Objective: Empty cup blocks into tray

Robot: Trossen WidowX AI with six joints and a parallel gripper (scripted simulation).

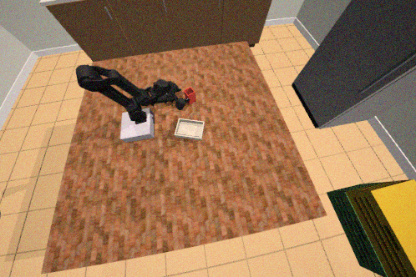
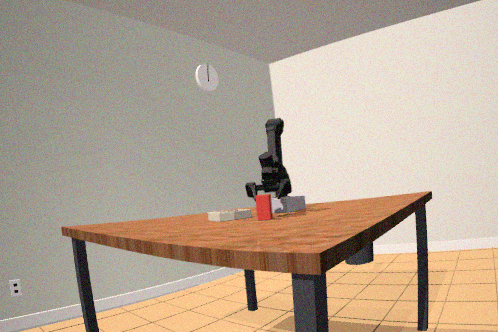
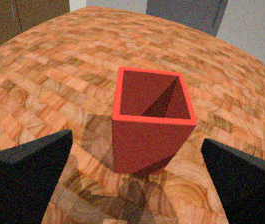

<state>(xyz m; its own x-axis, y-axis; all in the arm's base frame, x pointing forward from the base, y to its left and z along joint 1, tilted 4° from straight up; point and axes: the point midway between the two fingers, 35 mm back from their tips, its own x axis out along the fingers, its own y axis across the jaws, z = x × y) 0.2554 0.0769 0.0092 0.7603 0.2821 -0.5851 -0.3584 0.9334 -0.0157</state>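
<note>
My gripper tip is 30 mm short of the purple block and 30 mm above it. The rest, counted from my gripper tip: shallow cream tray 20 mm behind, 210 mm to the right, 70 mm below; then red square cup 30 mm ahead, 50 mm below.
</note>
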